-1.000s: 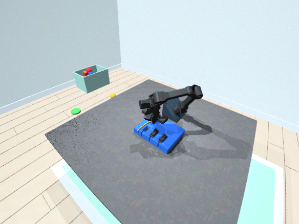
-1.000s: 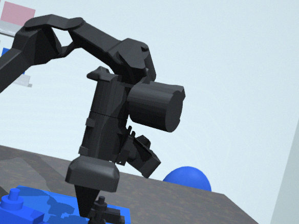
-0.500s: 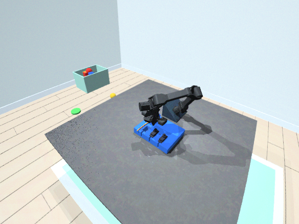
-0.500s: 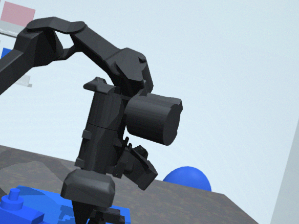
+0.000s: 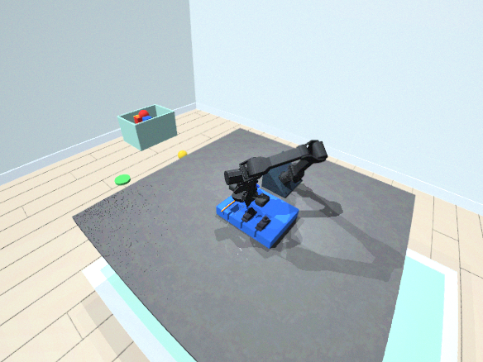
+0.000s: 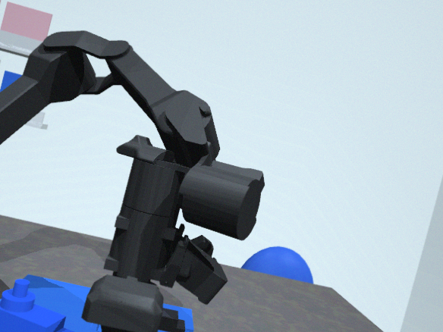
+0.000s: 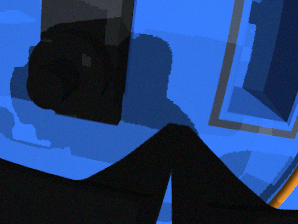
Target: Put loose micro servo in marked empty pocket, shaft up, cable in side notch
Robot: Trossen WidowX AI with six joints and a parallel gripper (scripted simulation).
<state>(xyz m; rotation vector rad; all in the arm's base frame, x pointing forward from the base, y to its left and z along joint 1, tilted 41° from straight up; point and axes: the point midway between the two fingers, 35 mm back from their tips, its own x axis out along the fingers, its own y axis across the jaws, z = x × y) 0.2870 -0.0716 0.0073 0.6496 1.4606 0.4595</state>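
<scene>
Now: the blue deck 60 mm behind my gripper tip, 50 mm to the left of it and 30 mm below it.
</scene>
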